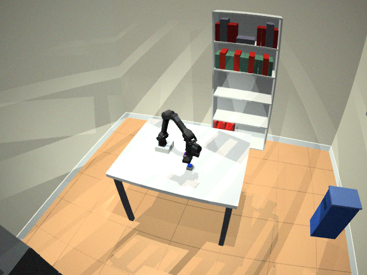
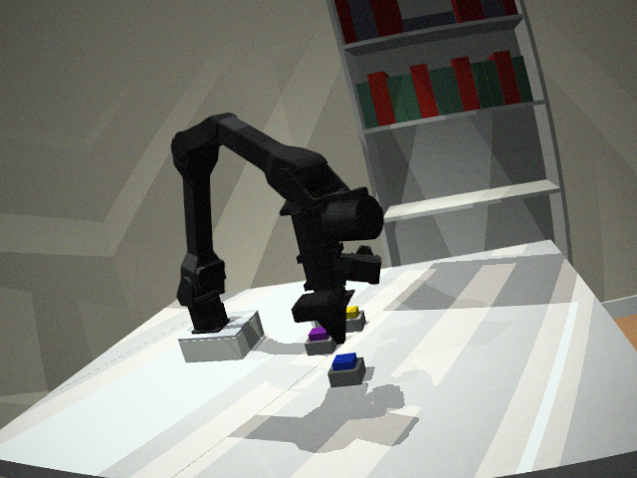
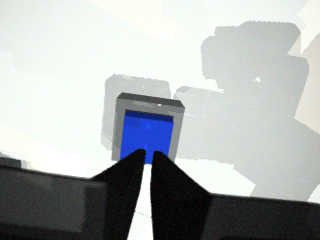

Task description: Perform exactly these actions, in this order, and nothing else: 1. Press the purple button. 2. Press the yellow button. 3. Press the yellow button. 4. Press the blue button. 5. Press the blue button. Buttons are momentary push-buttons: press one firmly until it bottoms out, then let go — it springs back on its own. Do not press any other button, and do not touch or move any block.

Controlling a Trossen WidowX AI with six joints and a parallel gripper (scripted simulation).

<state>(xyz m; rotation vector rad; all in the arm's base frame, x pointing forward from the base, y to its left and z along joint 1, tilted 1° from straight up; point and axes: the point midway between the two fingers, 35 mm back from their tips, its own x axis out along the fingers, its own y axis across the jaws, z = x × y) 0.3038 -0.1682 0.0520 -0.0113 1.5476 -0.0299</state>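
The blue button is 30 mm below my gripper tip. The rest, counted from my gripper tip: yellow button 40 mm behind, 230 mm to the left, 30 mm below; purple button 70 mm behind, 130 mm to the left, 30 mm below.
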